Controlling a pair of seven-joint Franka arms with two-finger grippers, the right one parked.
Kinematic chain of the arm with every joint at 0, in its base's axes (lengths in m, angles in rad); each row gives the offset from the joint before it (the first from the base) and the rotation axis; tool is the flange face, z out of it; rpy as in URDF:
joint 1: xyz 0 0 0.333 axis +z
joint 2: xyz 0 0 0 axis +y
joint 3: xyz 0 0 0.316 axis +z
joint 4: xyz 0.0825 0 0 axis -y
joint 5: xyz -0.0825 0 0.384 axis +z
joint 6: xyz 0 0 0 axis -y
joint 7: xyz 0.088 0 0 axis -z
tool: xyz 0 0 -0.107 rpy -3.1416 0 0
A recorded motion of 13 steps. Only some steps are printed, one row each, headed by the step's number.
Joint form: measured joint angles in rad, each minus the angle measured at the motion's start. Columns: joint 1, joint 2, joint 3, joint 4, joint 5, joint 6, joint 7.
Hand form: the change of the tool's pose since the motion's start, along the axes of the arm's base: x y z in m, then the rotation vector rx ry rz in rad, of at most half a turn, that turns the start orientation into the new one. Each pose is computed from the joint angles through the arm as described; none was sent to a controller.
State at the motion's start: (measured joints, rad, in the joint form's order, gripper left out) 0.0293 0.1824 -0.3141 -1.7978 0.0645 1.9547 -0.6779
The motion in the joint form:
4: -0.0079 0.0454 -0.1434 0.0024 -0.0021 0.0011 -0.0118
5: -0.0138 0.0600 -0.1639 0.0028 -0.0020 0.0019 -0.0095
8: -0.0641 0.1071 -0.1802 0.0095 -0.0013 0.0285 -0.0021
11: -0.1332 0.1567 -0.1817 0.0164 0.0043 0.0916 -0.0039
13: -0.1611 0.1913 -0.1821 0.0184 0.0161 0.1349 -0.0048
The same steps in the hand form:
4: -0.0243 -0.0825 -0.0184 -0.0330 0.0421 -0.1355
5: -0.0292 -0.0966 -0.0250 -0.0389 0.0555 -0.1634
8: -0.0394 -0.1344 -0.0448 -0.0583 0.0728 -0.2348
11: -0.0507 -0.1763 -0.0643 -0.0850 0.0593 -0.3009
13: -0.0540 -0.1937 -0.0795 -0.0971 0.0499 -0.3301

